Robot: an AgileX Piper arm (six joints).
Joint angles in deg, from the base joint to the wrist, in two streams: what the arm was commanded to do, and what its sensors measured. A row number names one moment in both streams.
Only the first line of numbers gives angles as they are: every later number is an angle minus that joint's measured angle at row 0.
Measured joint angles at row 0:
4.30, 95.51, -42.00, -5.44, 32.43, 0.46
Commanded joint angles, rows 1 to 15:
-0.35, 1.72, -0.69, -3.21, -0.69, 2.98
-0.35, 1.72, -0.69, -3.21, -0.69, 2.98
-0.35, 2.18, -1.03, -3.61, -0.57, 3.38
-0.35, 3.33, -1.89, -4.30, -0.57, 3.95
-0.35, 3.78, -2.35, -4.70, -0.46, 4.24
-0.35, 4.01, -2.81, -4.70, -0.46, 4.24
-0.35, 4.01, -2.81, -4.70, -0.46, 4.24
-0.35, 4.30, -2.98, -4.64, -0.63, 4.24
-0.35, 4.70, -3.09, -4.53, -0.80, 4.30
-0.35, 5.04, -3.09, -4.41, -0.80, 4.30
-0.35, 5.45, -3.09, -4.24, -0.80, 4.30
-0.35, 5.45, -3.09, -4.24, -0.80, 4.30
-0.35, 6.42, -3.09, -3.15, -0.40, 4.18
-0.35, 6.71, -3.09, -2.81, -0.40, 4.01
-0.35, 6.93, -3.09, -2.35, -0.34, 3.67
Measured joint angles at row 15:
0.00, 6.02, -2.75, -3.38, -0.92, 4.12
